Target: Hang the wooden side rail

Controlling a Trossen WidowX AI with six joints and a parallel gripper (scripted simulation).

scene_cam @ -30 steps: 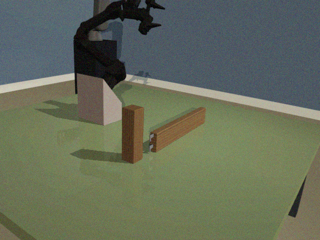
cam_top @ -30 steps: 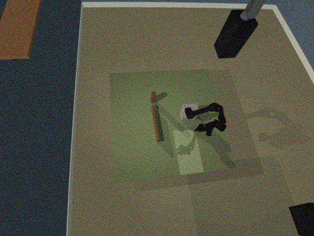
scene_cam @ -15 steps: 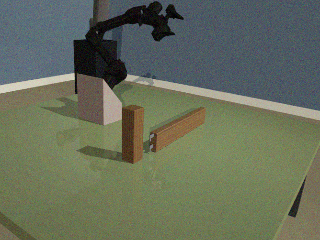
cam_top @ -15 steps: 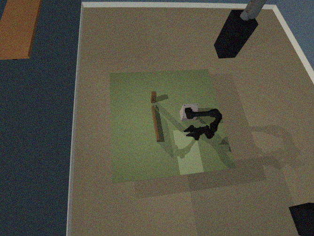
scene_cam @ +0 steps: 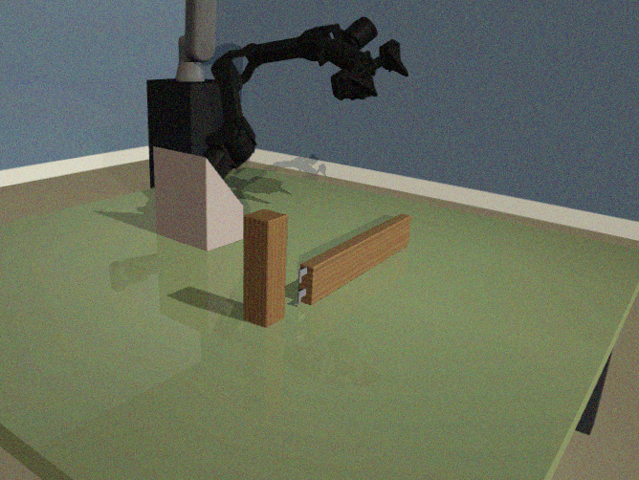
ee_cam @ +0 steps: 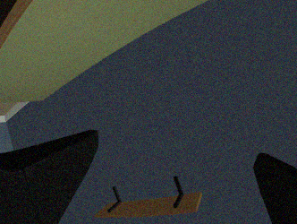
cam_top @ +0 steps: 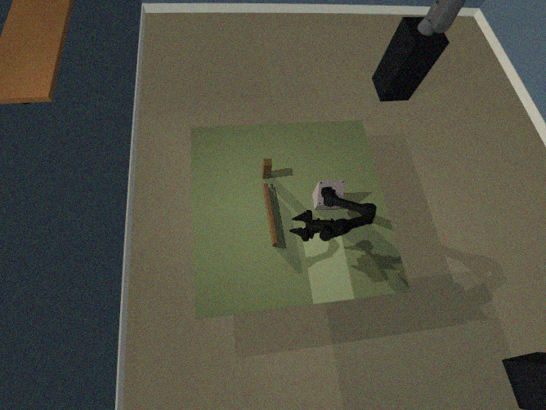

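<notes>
Right now my gripper tip is 480 mm to the left of the wooden headboard post, 270 mm above it and 40 mm short of it.
</notes>
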